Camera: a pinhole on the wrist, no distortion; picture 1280 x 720 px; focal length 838.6 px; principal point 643.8 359.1 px. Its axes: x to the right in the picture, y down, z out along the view. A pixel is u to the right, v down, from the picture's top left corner.
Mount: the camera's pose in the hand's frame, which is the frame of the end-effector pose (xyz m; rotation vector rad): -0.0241 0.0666 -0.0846 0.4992 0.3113 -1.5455
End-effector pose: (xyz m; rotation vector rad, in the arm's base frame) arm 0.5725 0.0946 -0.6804 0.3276 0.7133 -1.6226
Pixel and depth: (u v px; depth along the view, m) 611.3 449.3 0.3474
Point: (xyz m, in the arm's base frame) 0.5287 -0.0187 -0.4661
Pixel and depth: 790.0 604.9 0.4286
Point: 0.4041 -0.0991 -0.4533
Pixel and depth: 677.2 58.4 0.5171
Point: 0.4940 0.1101 -0.2175
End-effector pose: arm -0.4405 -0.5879 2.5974 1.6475 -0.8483 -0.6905
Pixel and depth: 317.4 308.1 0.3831
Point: -0.7500 -0.6878 2.5359
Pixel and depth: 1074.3 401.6 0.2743
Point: -0.4970 -0.5751 2.3926
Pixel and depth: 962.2 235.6 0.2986
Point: -0.5568 -0.5429 2.4011
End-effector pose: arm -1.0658 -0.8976 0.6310 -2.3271 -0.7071 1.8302
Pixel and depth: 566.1 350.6 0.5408
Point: -1.5096 -0.8815 0.6588
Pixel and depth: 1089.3 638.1 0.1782
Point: -1.1218 -0.8032 0.6468
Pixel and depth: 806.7 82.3 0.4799
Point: -1.4282 -0.8337 0.8556
